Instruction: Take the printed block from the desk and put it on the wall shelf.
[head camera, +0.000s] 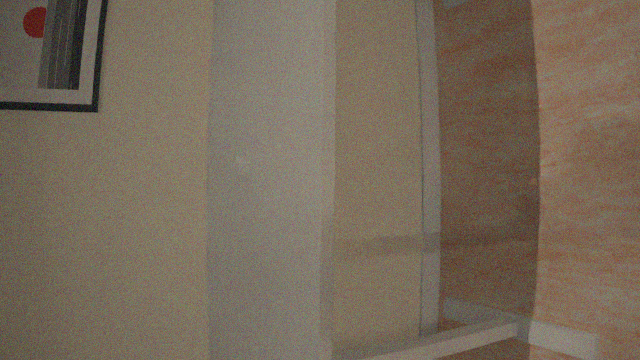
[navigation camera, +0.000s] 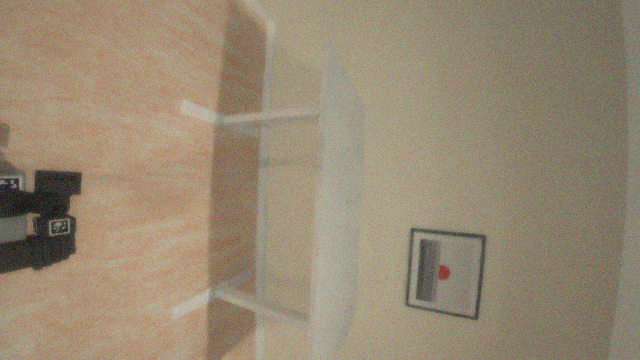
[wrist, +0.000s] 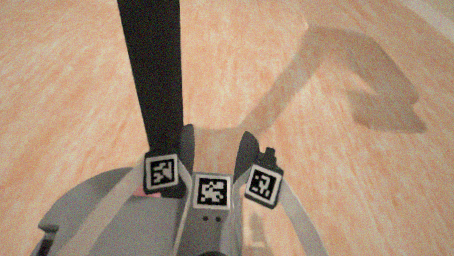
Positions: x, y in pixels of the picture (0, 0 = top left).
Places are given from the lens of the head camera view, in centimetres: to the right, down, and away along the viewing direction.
white desk (head camera: 269, 235): -10, 11, 96
framed picture (head camera: 58, 58): -78, -36, 127
The marked spots on the white desk and the framed picture are 89 cm apart.
